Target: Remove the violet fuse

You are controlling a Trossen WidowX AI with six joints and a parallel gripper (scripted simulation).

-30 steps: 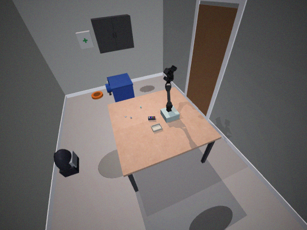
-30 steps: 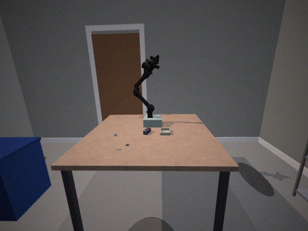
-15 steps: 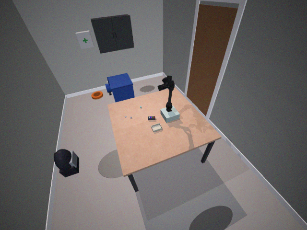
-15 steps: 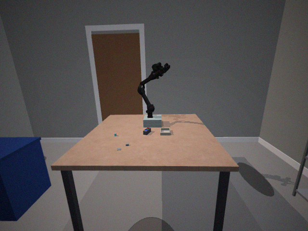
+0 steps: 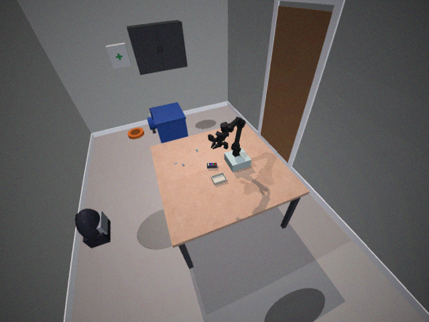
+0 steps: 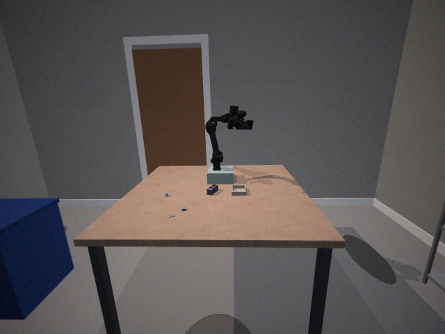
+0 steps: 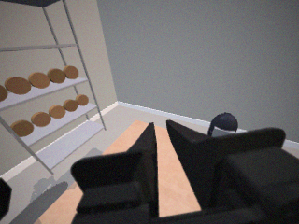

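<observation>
Right now my gripper tip is 440 mm above the violet fuse, 240 mm to the left of it and 100 mm past it. The rest, counted from my gripper tip: green fuse 440 mm below, 230 mm to the right, 110 mm behind; grey tray 470 mm below, 80 mm behind, 50 mm to the right; red fuse 440 mm below, 220 mm to the right, 130 mm behind.
</observation>
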